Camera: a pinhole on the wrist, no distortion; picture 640 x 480 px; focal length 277.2 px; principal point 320.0 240.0 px. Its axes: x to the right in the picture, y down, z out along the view. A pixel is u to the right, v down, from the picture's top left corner.
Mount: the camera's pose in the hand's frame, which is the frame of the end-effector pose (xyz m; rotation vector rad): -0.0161 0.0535 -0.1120 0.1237 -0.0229 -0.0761
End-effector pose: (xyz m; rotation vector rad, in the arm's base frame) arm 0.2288 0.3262 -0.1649 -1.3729 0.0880 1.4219
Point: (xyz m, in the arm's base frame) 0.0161 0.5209 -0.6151
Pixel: outside the picture
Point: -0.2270 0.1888 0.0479
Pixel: 50.9 401.2
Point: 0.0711 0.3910 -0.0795
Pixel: 278.1 252.8
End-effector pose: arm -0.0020 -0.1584 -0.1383 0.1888 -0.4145 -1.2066
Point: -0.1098 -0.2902 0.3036
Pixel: 428.4 264.7
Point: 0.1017 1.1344 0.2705
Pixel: outside the picture
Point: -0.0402 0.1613 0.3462
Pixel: 224.7 365.0
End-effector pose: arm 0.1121 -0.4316 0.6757 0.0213 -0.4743 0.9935
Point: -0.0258 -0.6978 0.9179
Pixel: 232.7 184.2
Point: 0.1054 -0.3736 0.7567
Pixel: 474.1 235.1
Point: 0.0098 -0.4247 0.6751
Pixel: 272.3 335.3
